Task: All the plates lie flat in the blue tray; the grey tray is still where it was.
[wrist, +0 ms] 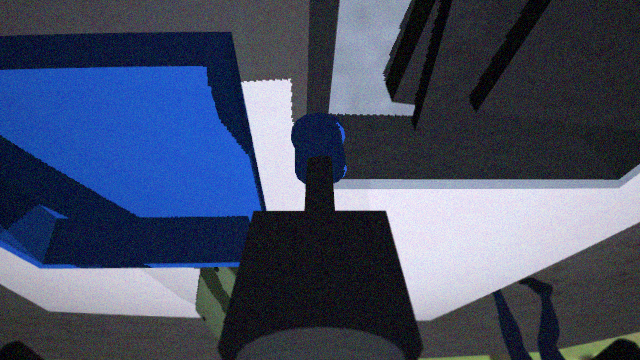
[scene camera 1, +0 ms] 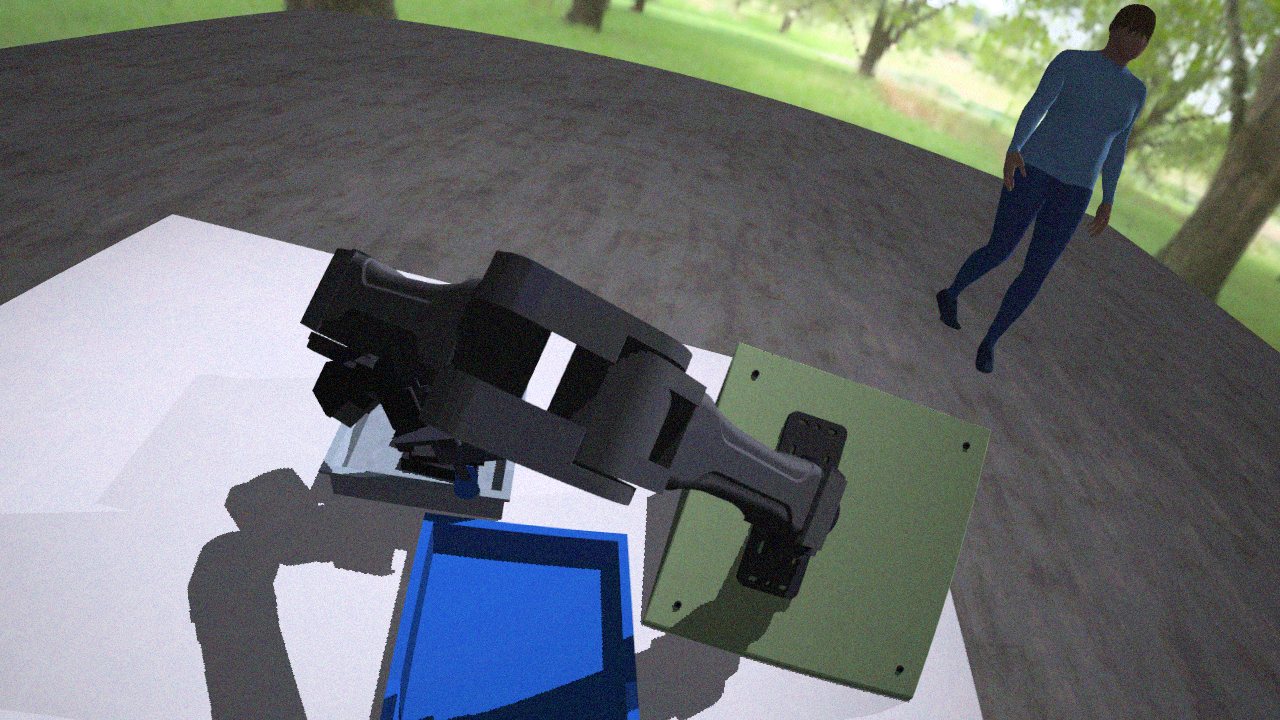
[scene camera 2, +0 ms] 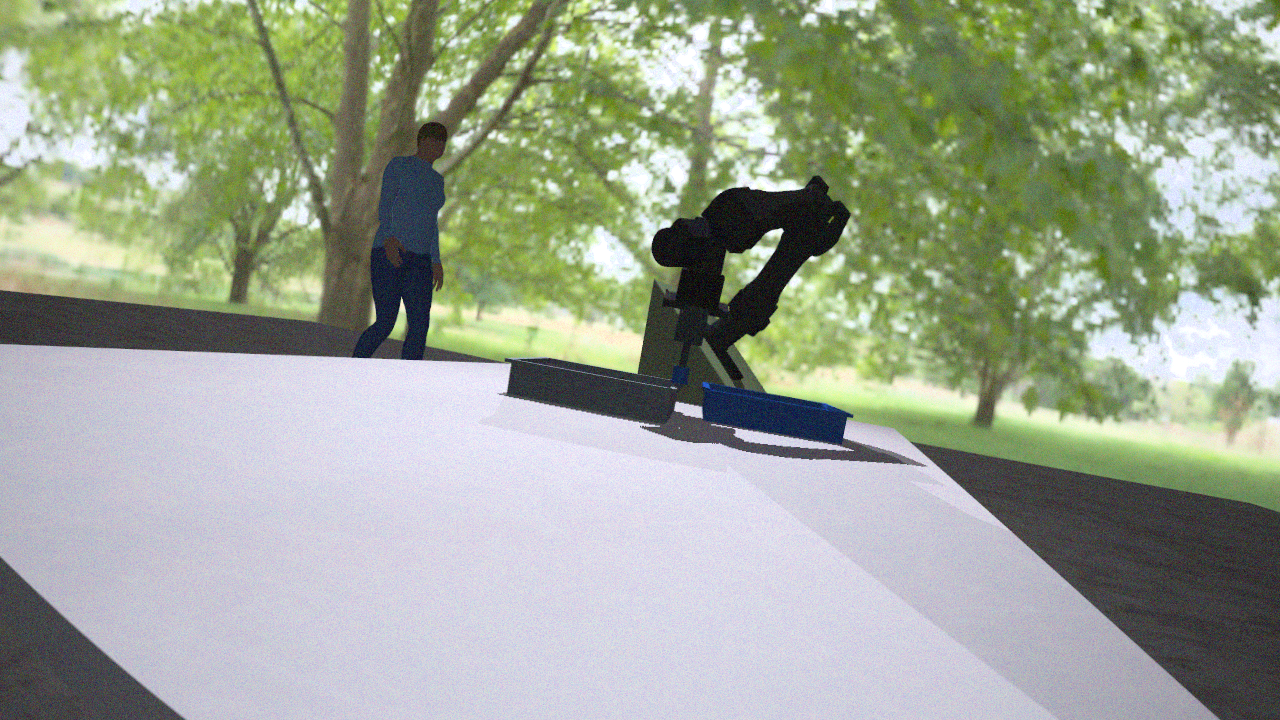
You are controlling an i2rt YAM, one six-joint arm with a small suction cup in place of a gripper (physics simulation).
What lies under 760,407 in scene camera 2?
A blue tray.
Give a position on my suction cup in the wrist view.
315,134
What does the blue tray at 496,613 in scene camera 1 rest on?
The table.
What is my suction cup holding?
A grey tray.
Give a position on my suction cup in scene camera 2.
680,374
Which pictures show my suction cup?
The wrist view, scene camera 1 and scene camera 2: all of them.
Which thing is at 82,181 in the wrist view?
A blue tray.
